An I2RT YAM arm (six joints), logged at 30 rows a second.
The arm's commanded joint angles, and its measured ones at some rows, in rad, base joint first. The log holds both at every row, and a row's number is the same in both.
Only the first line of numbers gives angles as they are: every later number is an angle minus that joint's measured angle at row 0.
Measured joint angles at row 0: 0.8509, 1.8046, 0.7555, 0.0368, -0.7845, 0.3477
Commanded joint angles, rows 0 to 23: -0.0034, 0.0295, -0.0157, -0.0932, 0.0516, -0.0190; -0.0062, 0.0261, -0.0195, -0.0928, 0.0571, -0.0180; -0.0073, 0.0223, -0.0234, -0.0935, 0.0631, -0.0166; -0.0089, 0.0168, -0.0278, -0.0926, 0.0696, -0.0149; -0.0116, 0.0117, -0.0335, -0.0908, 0.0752, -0.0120; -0.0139, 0.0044, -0.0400, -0.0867, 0.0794, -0.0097; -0.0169, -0.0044, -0.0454, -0.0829, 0.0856, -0.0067; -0.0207, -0.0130, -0.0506, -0.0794, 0.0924, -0.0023; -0.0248, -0.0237, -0.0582, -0.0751, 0.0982, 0.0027; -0.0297, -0.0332, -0.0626, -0.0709, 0.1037, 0.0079; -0.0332, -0.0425, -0.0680, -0.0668, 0.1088, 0.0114; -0.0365, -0.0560, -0.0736, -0.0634, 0.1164, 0.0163; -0.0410, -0.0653, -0.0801, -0.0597, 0.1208, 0.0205; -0.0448, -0.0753, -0.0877, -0.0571, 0.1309, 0.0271; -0.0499, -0.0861, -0.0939, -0.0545, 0.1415, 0.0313; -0.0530, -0.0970, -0.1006, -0.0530, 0.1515, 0.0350; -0.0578, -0.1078, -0.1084, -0.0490, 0.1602, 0.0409; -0.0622, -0.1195, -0.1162, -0.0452, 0.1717, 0.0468; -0.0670, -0.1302, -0.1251, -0.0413, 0.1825, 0.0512; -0.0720, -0.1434, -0.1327, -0.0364, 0.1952, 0.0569; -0.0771, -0.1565, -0.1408, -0.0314, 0.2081, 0.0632; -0.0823, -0.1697, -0.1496, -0.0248, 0.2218, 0.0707; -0.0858, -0.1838, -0.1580, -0.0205, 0.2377, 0.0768; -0.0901, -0.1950, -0.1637, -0.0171, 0.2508, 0.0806
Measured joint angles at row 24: -0.0626, -0.1561, -0.1209, -0.0061, 0.1293, 0.0488
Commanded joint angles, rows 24 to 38: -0.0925, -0.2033, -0.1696, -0.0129, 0.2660, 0.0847; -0.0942, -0.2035, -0.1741, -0.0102, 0.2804, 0.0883; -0.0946, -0.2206, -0.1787, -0.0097, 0.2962, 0.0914; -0.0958, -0.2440, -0.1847, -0.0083, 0.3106, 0.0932; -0.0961, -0.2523, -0.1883, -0.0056, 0.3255, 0.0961; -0.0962, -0.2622, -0.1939, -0.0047, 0.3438, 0.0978; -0.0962, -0.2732, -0.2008, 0.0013, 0.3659, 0.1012; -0.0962, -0.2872, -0.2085, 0.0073, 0.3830, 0.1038; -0.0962, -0.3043, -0.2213, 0.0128, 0.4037, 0.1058; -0.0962, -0.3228, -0.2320, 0.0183, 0.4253, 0.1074; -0.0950, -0.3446, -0.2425, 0.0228, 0.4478, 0.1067; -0.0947, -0.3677, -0.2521, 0.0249, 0.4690, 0.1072; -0.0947, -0.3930, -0.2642, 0.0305, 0.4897, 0.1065; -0.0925, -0.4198, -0.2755, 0.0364, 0.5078, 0.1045; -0.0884, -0.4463, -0.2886, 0.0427, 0.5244, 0.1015
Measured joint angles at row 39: -0.0874, -0.3609, -0.2499, 0.0015, 0.4108, 0.0992
